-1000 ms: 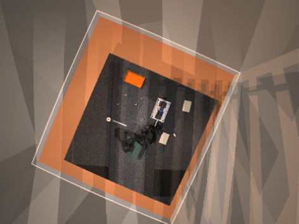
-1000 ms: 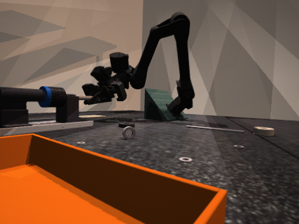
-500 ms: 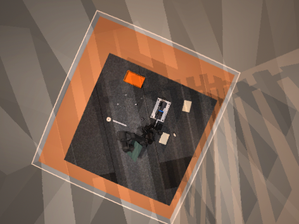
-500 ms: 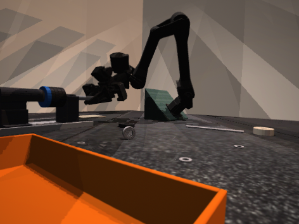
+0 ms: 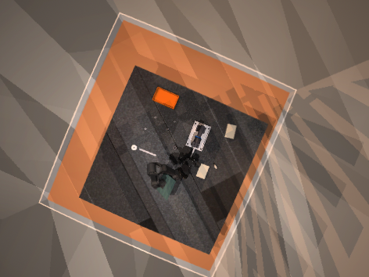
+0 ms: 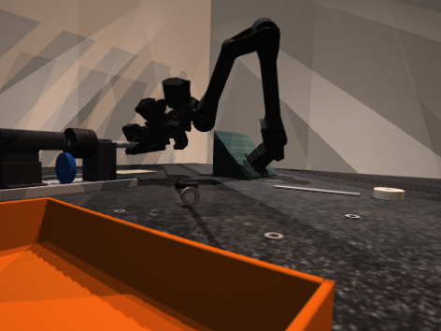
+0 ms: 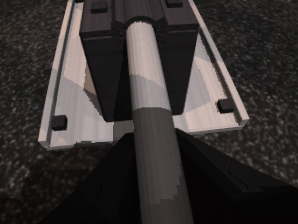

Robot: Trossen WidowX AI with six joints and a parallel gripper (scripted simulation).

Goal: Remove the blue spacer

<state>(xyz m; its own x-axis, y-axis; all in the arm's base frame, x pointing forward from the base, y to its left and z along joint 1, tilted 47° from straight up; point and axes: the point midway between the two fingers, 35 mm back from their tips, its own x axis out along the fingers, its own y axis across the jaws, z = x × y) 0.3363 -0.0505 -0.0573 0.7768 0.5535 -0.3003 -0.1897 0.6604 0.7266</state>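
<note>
The grey shaft is 40 mm ahead of my gripper tip, 10 mm to the left of it and 20 mm above it. From my gripper tip the other things lie so: blue spacer 130 mm ahead, 30 mm to the left, 10 mm below; then orange tray 270 mm ahead, 440 mm to the left, 50 mm below; then white disc 240 mm behind, 450 mm to the left, 50 mm below.
</note>
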